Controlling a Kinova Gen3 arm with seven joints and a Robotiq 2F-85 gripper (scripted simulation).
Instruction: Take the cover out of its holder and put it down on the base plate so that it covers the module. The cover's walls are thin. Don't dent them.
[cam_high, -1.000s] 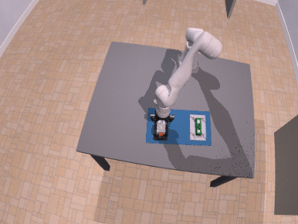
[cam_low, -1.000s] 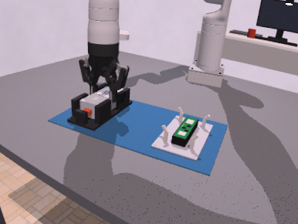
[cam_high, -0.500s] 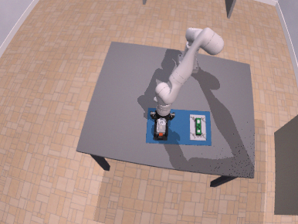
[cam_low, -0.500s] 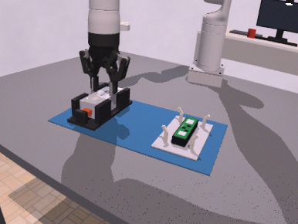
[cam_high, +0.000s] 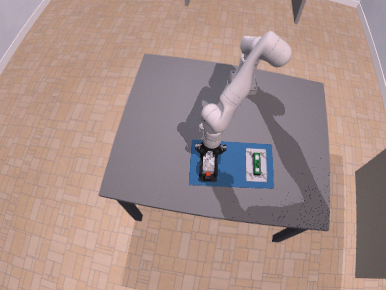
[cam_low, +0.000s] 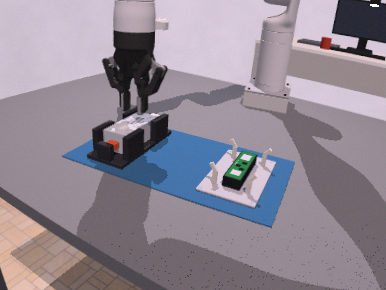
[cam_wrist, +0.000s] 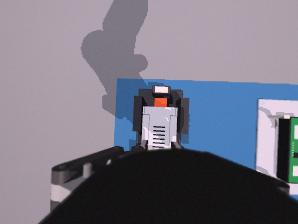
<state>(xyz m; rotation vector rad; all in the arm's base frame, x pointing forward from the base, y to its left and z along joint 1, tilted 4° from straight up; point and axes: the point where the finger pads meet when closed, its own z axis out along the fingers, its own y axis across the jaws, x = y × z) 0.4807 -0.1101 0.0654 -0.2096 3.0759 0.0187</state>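
My gripper is now 60 mm above the light grey cover.
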